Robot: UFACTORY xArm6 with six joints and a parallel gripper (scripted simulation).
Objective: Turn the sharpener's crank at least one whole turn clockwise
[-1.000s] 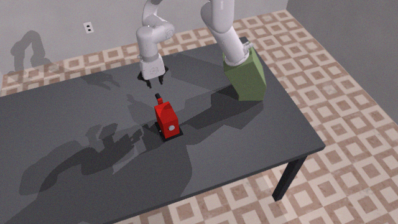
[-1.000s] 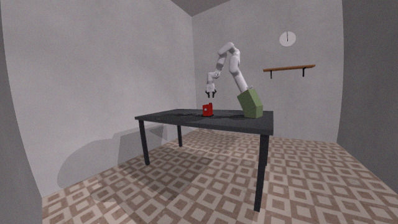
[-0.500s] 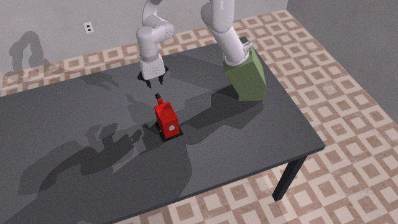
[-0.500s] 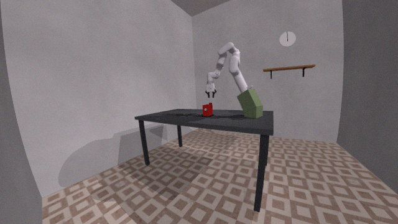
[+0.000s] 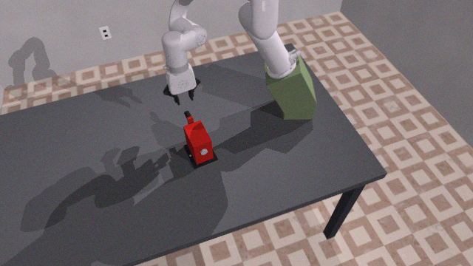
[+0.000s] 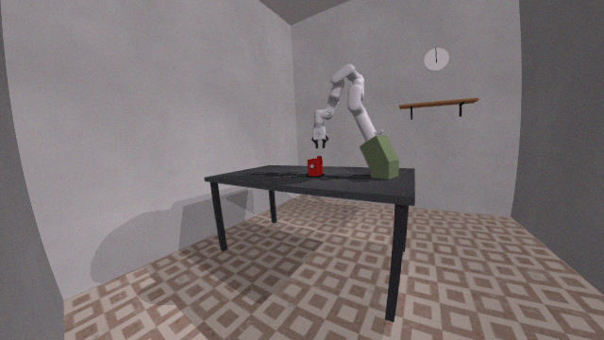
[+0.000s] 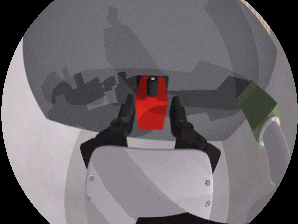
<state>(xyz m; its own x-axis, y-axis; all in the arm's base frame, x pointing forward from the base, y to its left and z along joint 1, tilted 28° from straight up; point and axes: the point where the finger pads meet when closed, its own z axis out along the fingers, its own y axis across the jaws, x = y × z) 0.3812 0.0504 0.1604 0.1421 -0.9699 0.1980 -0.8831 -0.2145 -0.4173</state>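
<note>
Right now the black knob is 90 mm below my hand and 20 mm to the left of it.
</note>
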